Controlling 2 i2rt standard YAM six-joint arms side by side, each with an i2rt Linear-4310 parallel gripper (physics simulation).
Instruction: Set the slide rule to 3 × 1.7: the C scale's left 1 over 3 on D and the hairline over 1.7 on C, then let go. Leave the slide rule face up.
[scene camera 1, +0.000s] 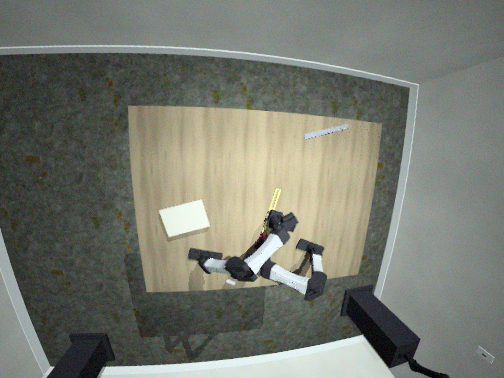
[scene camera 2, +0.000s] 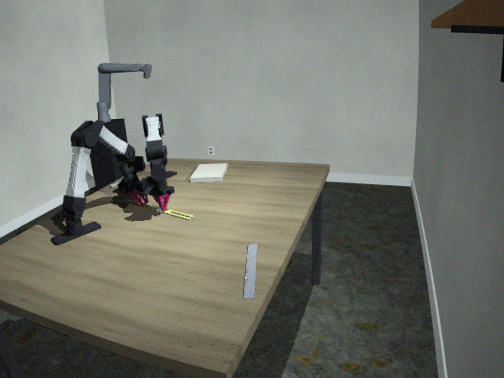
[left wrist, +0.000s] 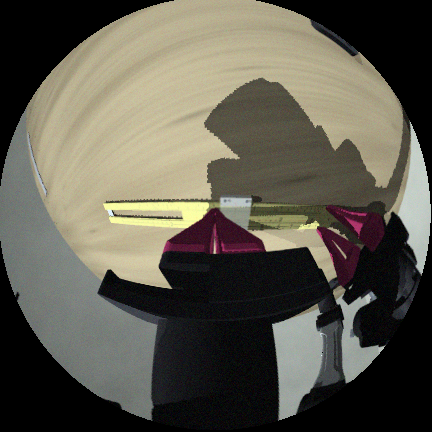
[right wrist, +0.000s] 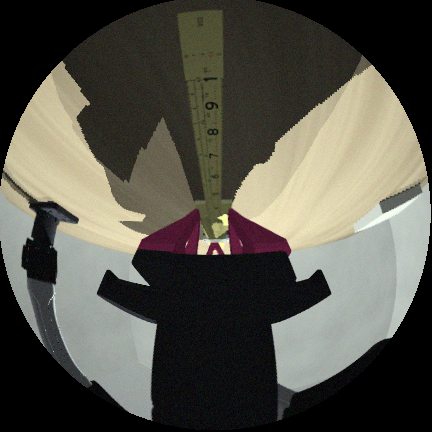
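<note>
The yellow slide rule (scene camera 1: 277, 192) (scene camera 2: 179, 215) (left wrist: 195, 212) lies face up on the table. Its slide (right wrist: 212, 115) sticks out of the body at the end by my right gripper; the far end shows an empty slot in the left wrist view. The clear cursor (left wrist: 236, 212) sits near the middle of the rule. My left gripper (left wrist: 213, 213) (scene camera 2: 164, 208) is shut and empty, its tips over the rule beside the cursor; contact is unclear. My right gripper (right wrist: 213, 212) (left wrist: 322, 217) is shut on the slide rule's body end. The C and D alignment and hairline reading are not legible.
A white box (scene camera 1: 184, 219) (scene camera 2: 209, 172) and a grey ruler (scene camera 1: 326, 132) (scene camera 2: 250, 271) lie on the wooden table (scene camera 1: 200, 150) (scene camera 2: 200, 250). A small white piece (scene camera 1: 230, 282) lies by the table's near edge. The two grippers are close together, and their shadows cover part of the rule.
</note>
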